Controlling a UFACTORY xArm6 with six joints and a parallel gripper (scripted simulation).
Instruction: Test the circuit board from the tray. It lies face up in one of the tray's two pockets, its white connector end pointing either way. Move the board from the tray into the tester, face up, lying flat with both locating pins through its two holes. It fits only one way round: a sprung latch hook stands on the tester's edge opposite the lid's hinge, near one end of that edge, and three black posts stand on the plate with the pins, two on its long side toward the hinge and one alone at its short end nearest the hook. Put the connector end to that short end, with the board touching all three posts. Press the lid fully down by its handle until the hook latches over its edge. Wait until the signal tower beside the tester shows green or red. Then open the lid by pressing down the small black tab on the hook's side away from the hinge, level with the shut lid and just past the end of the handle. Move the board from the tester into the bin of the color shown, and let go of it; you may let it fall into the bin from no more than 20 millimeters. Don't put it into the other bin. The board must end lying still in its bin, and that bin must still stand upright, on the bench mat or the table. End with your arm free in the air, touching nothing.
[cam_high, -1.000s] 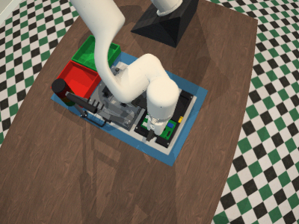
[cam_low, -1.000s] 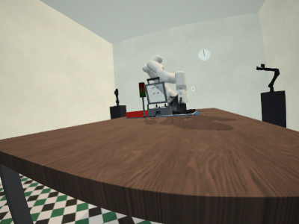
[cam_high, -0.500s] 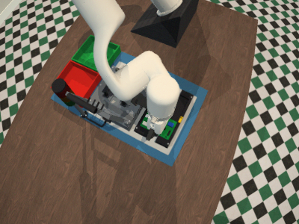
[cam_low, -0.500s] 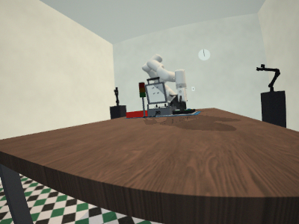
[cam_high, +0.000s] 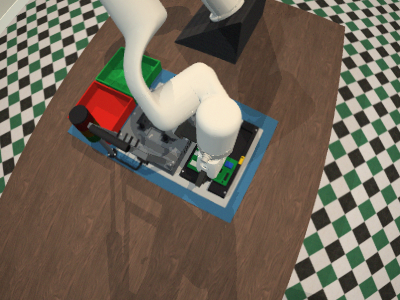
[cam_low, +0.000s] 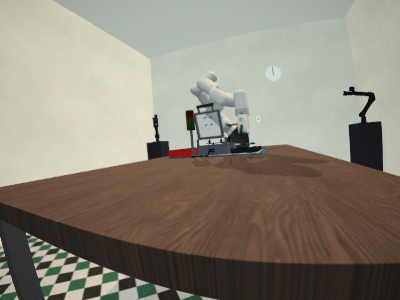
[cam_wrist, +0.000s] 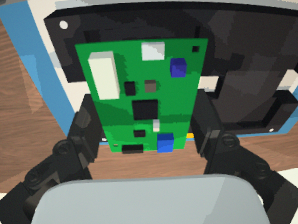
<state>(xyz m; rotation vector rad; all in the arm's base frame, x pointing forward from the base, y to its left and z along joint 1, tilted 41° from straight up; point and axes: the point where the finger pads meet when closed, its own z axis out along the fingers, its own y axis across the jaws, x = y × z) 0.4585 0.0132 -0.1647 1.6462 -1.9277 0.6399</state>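
Right now my hand is 6 cm past the black nest, 16 cm to the left of it and 2 cm below it. The rest, counted from my hand: green circuit board (right at my hand); clear lid (6 cm ahead, 18 cm to the right, 13 cm above); latch hook (12 cm behind, 10 cm to the right, 4 cm above).
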